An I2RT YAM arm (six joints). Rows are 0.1 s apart.
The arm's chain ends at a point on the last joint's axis. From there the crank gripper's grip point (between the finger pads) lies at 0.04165 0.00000 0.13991 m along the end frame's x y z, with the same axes.
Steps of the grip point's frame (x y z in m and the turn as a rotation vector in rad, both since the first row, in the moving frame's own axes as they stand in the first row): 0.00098 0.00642 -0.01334 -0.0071 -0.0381 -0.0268; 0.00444 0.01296 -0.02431 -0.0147 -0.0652 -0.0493; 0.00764 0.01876 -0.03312 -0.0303 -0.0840 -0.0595; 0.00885 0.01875 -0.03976 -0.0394 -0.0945 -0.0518; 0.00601 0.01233 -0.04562 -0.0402 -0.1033 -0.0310; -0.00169 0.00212 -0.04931 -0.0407 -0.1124 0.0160
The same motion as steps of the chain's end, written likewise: 0.00634 0.00647 -0.01483 -0.0071 -0.0381 -0.0268; 0.01364 0.01271 -0.02673 -0.0147 -0.0652 -0.0493; 0.01946 0.01660 -0.03609 -0.0303 -0.0840 -0.0595; 0.02214 0.01498 -0.04300 -0.0394 -0.0945 -0.0518; 0.02059 0.00770 -0.04908 -0.0402 -0.1033 -0.0310; 0.01431 -0.00419 -0.05297 -0.0407 -0.1124 0.0160
